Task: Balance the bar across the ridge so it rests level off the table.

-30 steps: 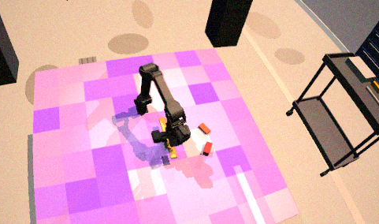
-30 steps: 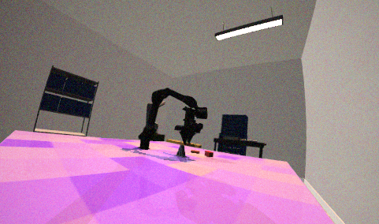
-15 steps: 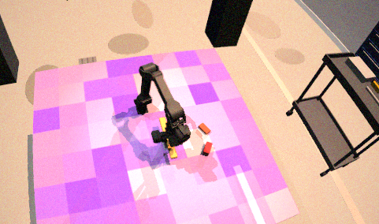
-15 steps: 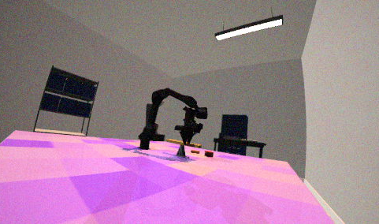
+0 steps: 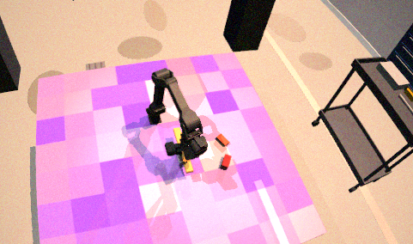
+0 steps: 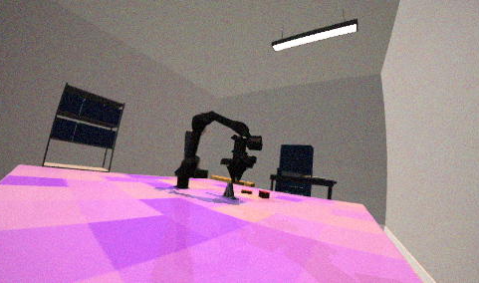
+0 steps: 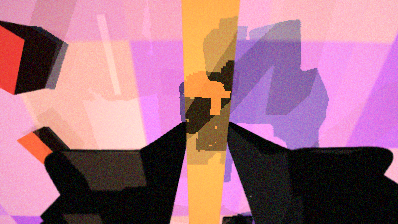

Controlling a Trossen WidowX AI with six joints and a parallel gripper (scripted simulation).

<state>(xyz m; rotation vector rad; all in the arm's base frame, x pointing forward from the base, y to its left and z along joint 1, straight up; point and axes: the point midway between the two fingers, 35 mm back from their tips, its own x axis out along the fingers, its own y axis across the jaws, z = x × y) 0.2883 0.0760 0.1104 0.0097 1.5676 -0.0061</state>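
The long bar lies 3 cm behind my gripper tip. The rest, counted from my gripper tip: red block: 21 cm to the left, 6 cm below, 6 cm ahead; then orange block: 24 cm to the left, 7 cm below, 7 cm behind.
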